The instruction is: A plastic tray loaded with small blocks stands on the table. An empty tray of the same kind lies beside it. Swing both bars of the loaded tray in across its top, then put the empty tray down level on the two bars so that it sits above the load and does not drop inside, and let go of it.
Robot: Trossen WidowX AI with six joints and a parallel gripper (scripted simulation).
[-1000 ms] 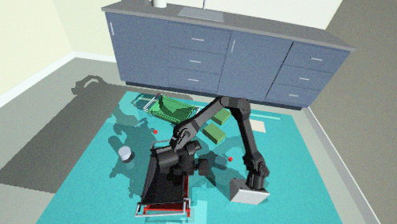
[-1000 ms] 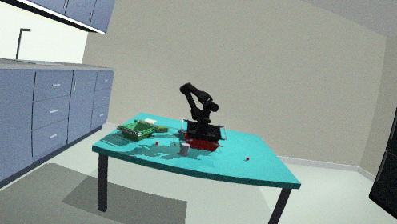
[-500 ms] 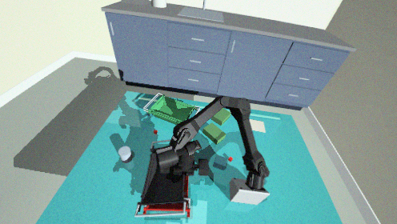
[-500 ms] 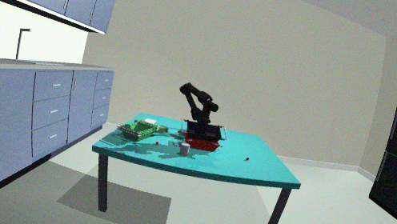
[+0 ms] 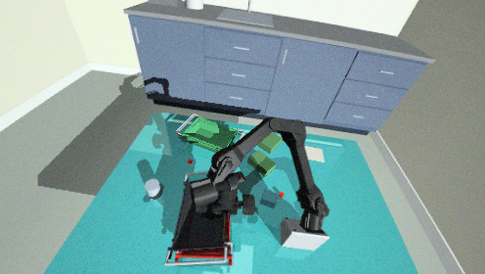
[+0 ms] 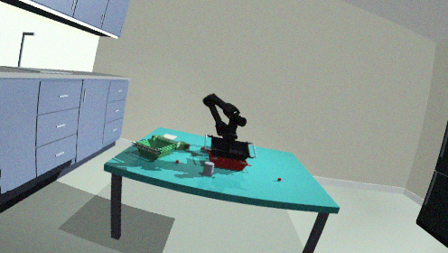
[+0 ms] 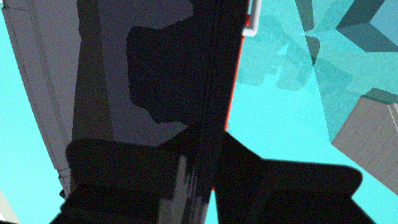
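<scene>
Now: the black tray 7 cm ahead of my gripper tip and 1 cm above it. From my gripper tip the other things lie so: light blue block (19 cm behind, 12 cm to the right, 9 cm below); then white flat plate (47 cm behind, 43 cm to the right, 11 cm below).
</scene>
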